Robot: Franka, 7 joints.
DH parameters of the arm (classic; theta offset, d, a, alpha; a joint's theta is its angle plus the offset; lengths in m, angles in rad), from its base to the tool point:
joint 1: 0 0.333 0 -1.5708
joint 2: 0 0 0 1.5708
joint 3: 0 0.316 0.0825 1.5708
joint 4: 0 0 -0.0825 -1.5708
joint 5: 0 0.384 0 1.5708
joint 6: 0 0 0.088 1.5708
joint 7: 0 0.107 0 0
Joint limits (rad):
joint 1: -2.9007..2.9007
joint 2: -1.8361..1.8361
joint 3: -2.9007..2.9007
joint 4: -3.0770..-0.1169
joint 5: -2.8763..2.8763
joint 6: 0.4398..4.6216
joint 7: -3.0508..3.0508
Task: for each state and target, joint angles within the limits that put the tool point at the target. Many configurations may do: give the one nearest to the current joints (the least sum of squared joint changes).
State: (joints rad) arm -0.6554 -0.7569 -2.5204 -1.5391 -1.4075 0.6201 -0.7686
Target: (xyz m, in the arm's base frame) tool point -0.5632 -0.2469 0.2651
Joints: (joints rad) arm -0.0830 -0.9271 -2.1931 -1.5407 -1.4403 0.8414 -0.7686
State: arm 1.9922 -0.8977 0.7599 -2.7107 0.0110 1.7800 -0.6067
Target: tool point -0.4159 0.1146 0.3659
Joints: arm 1.9194 -0.3843 0.9599 -2.4607 0.0377 2.0627 -0.6067
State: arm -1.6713 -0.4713 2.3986 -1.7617 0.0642 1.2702 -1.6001
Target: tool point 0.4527 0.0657 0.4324
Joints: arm -1.9443 -0.1711 2.0603 -1.8930 -0.0364 1.0223 -1.6001
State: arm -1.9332 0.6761 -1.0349 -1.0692 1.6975 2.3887 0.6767
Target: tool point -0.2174 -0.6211 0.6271
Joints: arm -1.4049 0.1881 -0.6165 -1.5786 1.6329 2.1815 0.6767
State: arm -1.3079 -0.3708 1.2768 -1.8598 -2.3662 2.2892 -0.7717
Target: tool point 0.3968 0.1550 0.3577
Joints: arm -0.7904 -0.7133 1.1990 -2.5963 -2.3854 2.5368 -0.7717
